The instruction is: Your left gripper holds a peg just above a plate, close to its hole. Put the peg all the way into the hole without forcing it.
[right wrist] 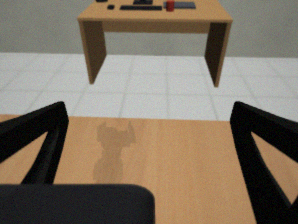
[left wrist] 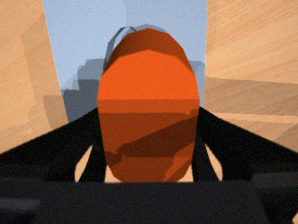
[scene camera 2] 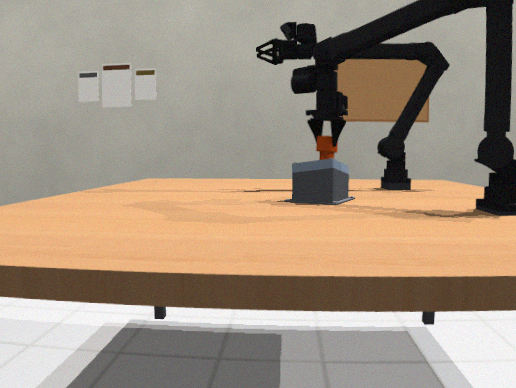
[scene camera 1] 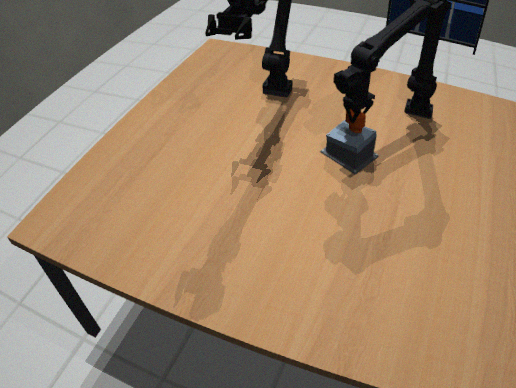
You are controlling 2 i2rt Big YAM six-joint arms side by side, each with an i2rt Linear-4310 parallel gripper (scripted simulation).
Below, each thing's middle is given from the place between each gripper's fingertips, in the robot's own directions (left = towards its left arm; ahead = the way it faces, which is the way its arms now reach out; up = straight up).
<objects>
Now: left hand 2 cm above the orange peg [left wrist: 148, 102]. The rest, counted from my left hand: blue-grey plate [scene camera 1: 339, 135]: 1 cm ahead, 1 cm to the right, 8 cm below.
I see the orange peg 42 cm to the left of my right hand [scene camera 1: 220, 35], 37 cm below it and 16 cm behind it. The rest, counted from my right hand: blue-grey plate (42 cm below, 41 cm to the left, 14 cm behind).
</objects>
